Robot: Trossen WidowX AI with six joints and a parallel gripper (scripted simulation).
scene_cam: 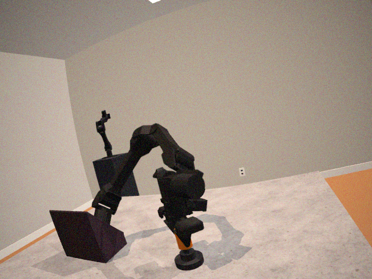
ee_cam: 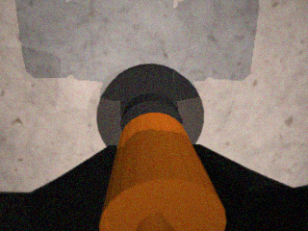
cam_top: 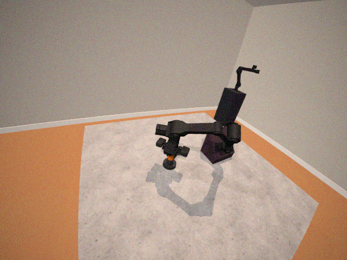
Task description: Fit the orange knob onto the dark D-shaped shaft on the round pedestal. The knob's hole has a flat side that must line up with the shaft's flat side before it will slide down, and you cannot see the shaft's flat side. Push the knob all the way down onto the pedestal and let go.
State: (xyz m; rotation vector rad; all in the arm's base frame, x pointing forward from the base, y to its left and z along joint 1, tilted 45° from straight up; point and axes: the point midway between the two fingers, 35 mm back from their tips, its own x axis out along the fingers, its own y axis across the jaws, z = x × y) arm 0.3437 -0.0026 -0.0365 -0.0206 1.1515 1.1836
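Now: the orange knob 2 cm above my gripper tip. The rest, counted from my gripper tip: round pedestal (4 cm below).
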